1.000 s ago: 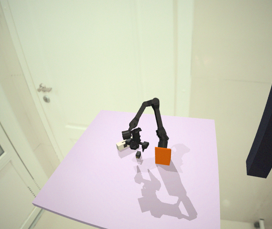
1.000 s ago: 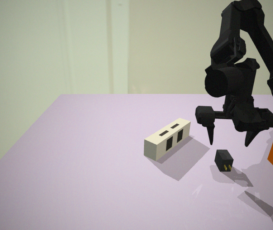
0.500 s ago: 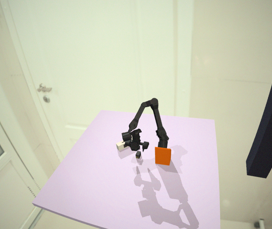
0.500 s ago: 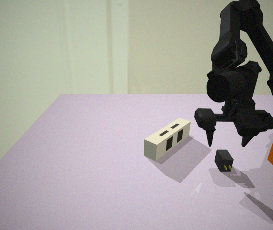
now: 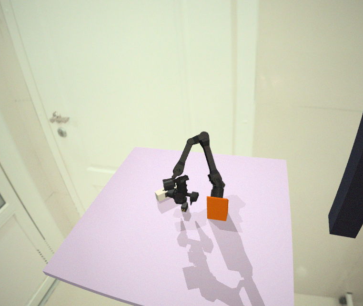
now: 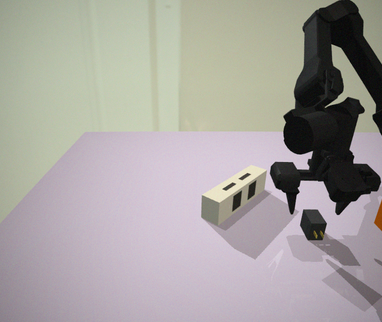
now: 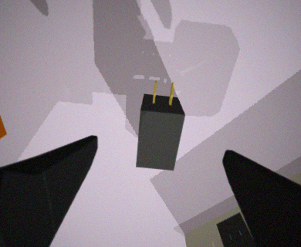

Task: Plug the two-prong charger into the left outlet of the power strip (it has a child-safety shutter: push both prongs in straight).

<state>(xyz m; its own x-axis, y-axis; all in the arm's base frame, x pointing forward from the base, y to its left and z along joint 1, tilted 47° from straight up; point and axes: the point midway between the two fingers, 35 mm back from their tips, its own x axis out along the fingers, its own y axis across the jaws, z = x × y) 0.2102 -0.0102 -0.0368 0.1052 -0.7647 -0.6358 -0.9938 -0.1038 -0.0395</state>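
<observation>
Right now the two-prong charger is 3 cm below my gripper tip and 2 cm to the left of it.
</observation>
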